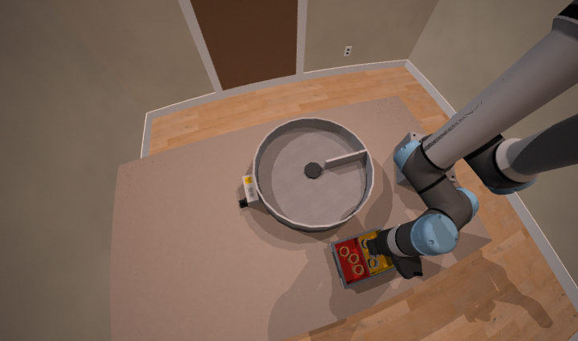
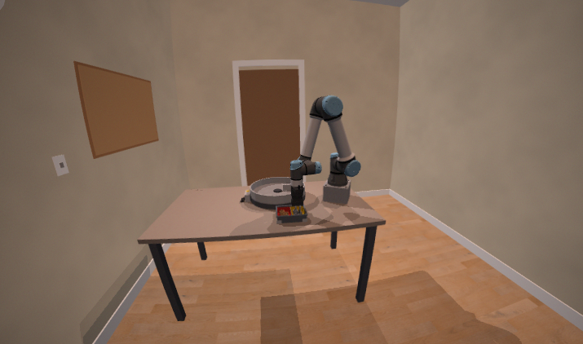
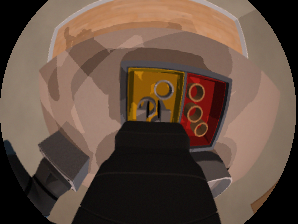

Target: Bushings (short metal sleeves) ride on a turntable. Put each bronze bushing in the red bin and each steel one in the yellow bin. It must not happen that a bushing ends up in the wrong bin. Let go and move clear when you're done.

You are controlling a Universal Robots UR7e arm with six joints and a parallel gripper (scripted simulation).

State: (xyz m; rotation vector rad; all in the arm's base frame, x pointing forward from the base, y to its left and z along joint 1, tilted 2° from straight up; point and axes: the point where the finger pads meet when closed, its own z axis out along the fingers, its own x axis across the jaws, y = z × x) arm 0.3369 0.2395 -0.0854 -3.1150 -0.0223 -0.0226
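Right now the red bin is 4 cm ahead of my hand. Also, from my hand: turntable (11 cm ahead, 34 cm to the right, 2 cm above).
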